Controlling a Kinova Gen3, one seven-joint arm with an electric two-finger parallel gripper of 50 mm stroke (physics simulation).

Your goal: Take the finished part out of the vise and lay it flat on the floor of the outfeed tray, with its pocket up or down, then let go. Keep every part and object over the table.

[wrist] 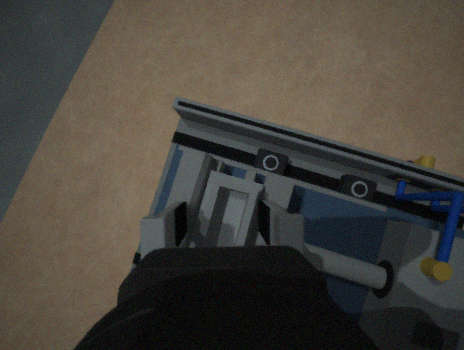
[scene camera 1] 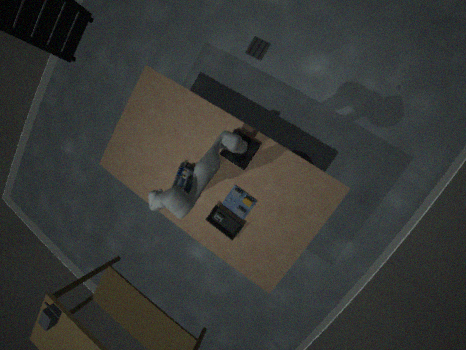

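Observation:
The finished part, a grey block with a rectangular pocket facing up, sits between the jaws of the grey and blue vise in the wrist view. Whether the jaws touch it is too dim to tell. My gripper is open and empty, with one fingertip on each side of the part in that view; the gap in height cannot be judged. The near end of the part is hidden behind the gripper body. In the scene view the arm hides the gripper. A dark tray there holds a small pale-edged object; I cannot tell if it is the outfeed tray.
A blue board with a yellow piece and dark pieces lies beside the dark tray. The arm reaches across the wooden table from a black base plate. The vise has a blue handle with yellow ends at the right.

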